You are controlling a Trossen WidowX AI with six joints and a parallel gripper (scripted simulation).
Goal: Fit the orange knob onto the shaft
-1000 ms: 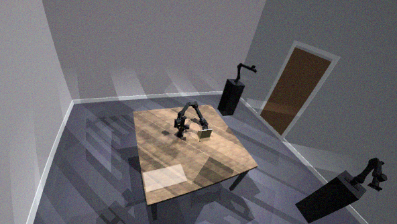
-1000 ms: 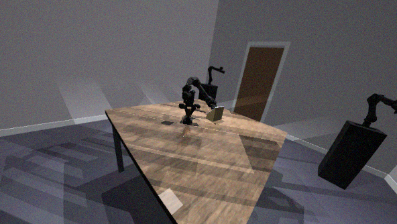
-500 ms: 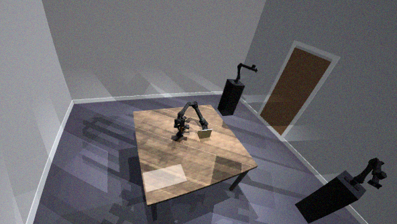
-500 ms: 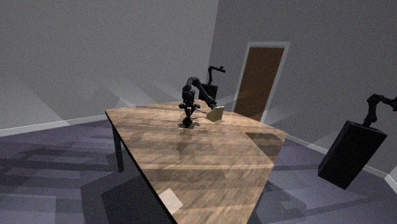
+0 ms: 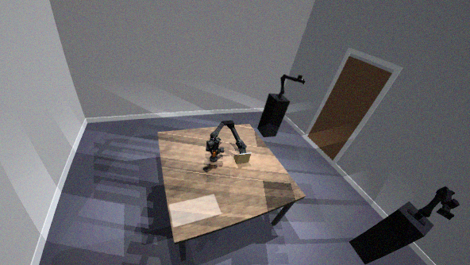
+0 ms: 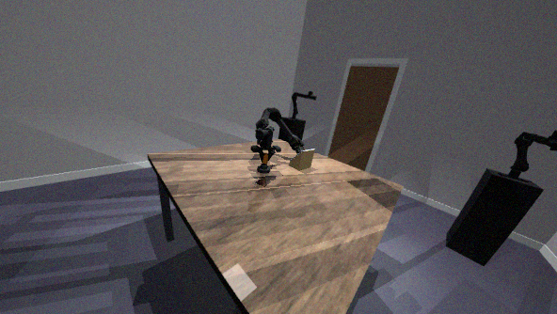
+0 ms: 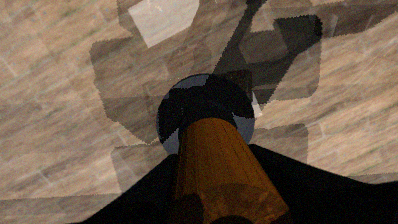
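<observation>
Right now the orange knob is 2 cm above my gripper tip. Round my gripper tip: round pedestal: 4 cm below.
</observation>
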